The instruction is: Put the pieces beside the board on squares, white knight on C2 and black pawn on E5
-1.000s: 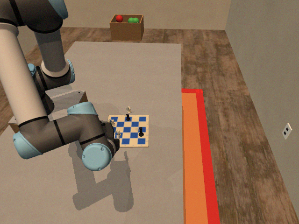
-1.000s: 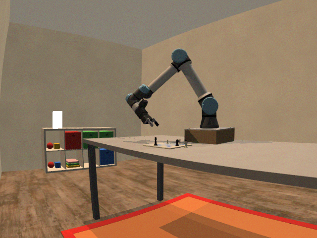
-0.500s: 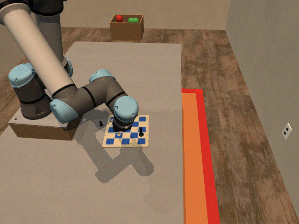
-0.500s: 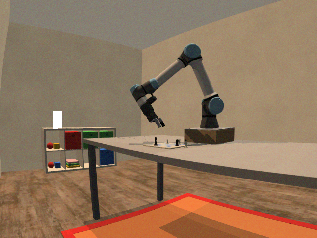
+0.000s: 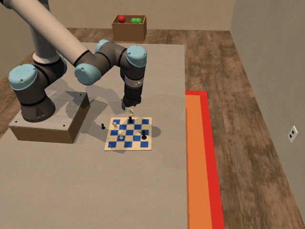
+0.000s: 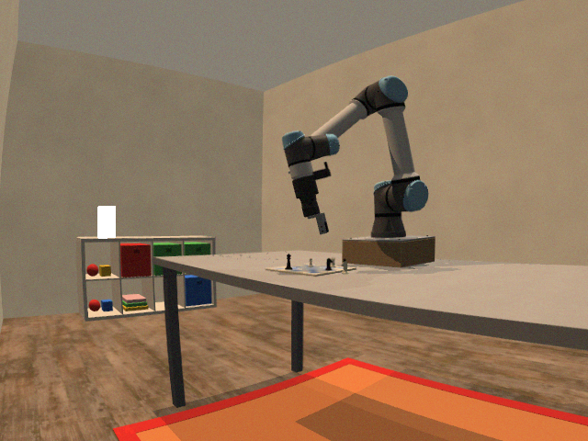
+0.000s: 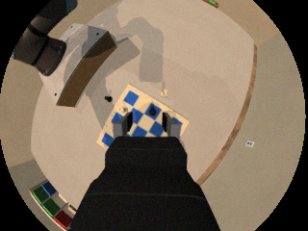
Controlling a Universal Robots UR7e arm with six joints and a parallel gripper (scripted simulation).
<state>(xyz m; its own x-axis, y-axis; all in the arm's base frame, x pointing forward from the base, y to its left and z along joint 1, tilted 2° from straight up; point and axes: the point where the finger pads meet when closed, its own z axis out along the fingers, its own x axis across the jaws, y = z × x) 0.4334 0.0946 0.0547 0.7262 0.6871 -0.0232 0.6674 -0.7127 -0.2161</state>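
My hand is 20 mm past the white knight, 80 mm to the right of it and 130 mm above it. Also, from my hand: black pawn (140 mm behind, 50 mm to the right, 130 mm below); then white pawn (20 mm behind, 100 mm to the right, 120 mm below); then chessboard (10 mm ahead, 50 mm to the right, 140 mm below).
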